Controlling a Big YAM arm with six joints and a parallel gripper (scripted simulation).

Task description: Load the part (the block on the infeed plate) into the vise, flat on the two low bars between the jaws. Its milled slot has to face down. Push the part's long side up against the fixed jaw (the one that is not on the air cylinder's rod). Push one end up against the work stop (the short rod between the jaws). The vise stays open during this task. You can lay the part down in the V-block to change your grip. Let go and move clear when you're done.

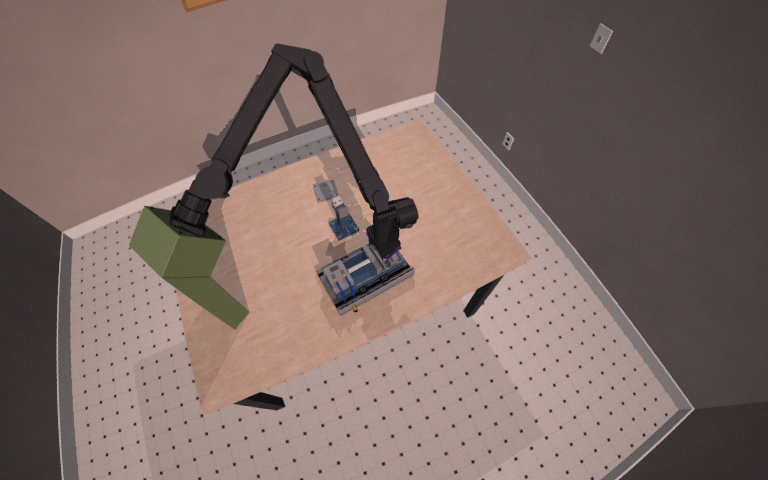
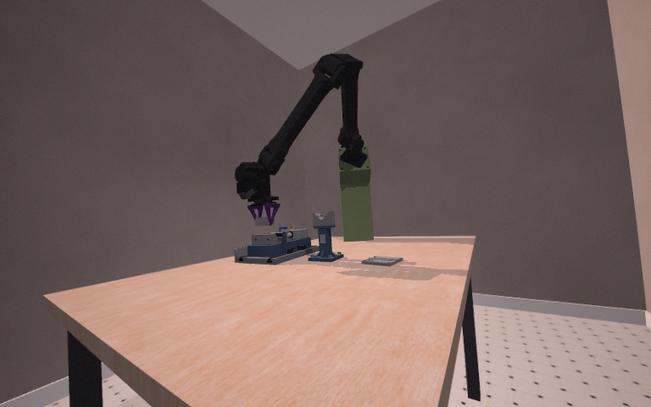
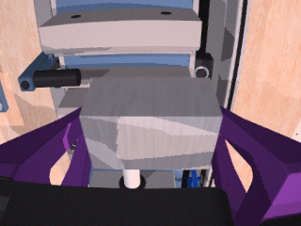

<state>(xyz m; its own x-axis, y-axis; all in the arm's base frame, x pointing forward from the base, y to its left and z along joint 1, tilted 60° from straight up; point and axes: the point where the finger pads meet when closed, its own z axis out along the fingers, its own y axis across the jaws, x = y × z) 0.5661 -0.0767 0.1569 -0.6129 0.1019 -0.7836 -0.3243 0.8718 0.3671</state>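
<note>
My hand is 20 mm short of the fixed jaw, 30 mm to the right of it and 60 mm above it. From my hand the other things lie so: work stop rod (30 mm behind, 60 mm to the left, 50 mm below); moving jaw (40 mm behind, 60 mm below); part (10 mm below).
</note>
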